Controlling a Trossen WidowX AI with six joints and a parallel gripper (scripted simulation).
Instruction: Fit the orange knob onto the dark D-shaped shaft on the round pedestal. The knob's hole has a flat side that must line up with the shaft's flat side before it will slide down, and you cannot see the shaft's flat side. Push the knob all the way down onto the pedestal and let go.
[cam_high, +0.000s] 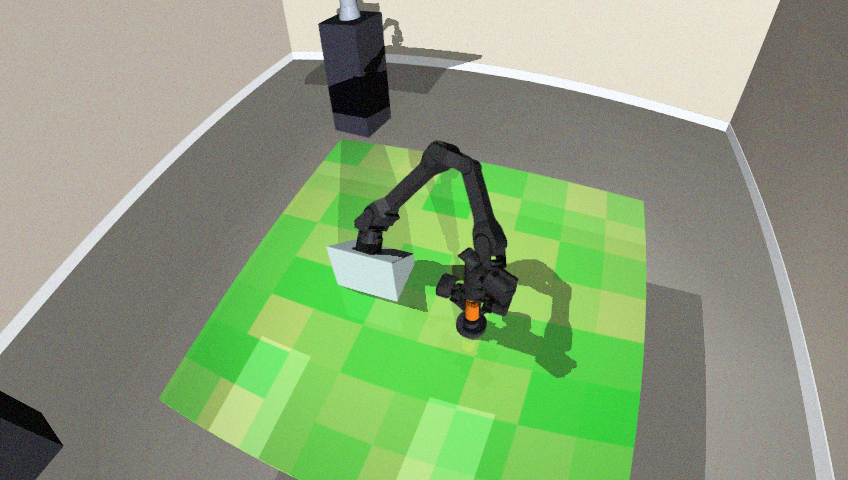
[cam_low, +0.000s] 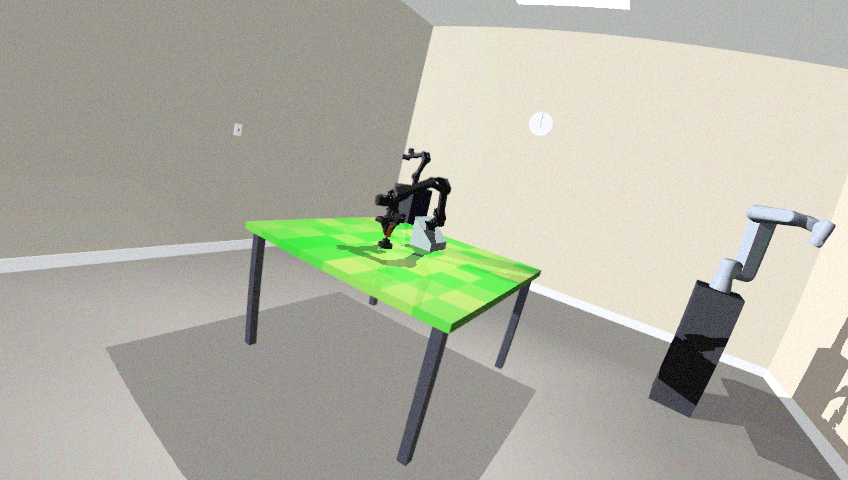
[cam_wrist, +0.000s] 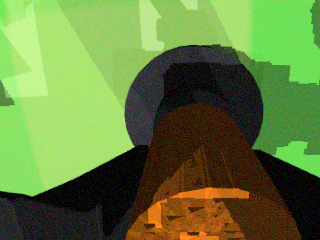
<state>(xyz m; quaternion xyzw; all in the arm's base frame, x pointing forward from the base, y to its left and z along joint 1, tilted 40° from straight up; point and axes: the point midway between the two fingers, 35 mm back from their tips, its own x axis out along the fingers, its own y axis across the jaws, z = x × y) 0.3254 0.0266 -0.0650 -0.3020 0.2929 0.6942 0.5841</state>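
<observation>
Right now my gripper tip is 20 mm below the orange knob. Also, from my gripper tip: round pedestal: 40 mm below.
</observation>
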